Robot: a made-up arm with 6 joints. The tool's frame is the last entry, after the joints.
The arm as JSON. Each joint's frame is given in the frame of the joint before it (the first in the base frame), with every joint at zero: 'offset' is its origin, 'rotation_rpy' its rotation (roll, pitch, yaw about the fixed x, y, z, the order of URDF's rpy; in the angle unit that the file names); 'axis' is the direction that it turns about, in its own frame. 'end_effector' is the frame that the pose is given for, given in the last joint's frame.
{
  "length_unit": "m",
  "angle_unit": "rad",
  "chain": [
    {
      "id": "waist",
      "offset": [
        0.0,
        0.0,
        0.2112
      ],
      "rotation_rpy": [
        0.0,
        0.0,
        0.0
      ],
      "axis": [
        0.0,
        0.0,
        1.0
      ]
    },
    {
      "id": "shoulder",
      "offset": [
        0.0,
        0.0,
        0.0
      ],
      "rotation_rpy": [
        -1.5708,
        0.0,
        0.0
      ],
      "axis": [
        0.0,
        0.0,
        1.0
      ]
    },
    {
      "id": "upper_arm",
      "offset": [
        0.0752,
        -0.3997,
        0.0
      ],
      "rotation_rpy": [
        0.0,
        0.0,
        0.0
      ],
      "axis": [
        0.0,
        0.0,
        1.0
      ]
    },
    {
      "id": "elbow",
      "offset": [
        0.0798,
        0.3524,
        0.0
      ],
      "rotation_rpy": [
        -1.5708,
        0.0,
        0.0
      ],
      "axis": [
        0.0,
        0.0,
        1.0
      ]
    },
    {
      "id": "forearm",
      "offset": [
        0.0,
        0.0,
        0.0
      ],
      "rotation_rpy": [
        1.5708,
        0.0,
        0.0
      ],
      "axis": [
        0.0,
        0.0,
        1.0
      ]
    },
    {
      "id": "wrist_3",
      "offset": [
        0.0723,
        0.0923,
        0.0
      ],
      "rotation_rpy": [
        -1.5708,
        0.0,
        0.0
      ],
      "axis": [
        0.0,
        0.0,
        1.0
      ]
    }
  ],
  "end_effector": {
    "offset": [
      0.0,
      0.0,
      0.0
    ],
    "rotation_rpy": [
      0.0,
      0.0,
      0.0
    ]
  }
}
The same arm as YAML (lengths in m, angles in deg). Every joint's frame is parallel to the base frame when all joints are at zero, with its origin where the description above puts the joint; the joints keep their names.
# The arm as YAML. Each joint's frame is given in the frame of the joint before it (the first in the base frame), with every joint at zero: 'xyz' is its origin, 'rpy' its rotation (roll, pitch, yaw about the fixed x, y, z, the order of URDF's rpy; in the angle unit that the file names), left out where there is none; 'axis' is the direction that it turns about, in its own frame. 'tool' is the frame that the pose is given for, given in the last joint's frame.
units:
  length: m
  angle: deg
joints:
  - name: waist
    type: revolute
    origin:
      xyz: [0.0, 0.0, 0.2112]
    axis: [0.0, 0.0, 1.0]
  - name: shoulder
    type: revolute
    origin:
      xyz: [0.0, 0.0, 0.0]
    axis: [0.0, 1.0, 0.0]
  - name: upper_arm
    type: revolute
    origin:
      xyz: [0.0752, 0.0, 0.3997]
    axis: [0.0, 1.0, 0.0]
  - name: elbow
    type: revolute
    origin:
      xyz: [0.0798, 0.0, -0.3524]
    axis: [0.0, 0.0, -1.0]
  - name: forearm
    type: revolute
    origin:
      xyz: [0.0, 0.0, 0.0]
    axis: [0.0, 1.0, 0.0]
  - name: wrist_3
    type: revolute
    origin:
      xyz: [0.0723, 0.0, -0.0923]
    axis: [0.0, 0.0, -1.0]
tool:
  origin:
    xyz: [0.0, 0.0, 0.0]
    rpy: [180.0, 0.0, 0.0]

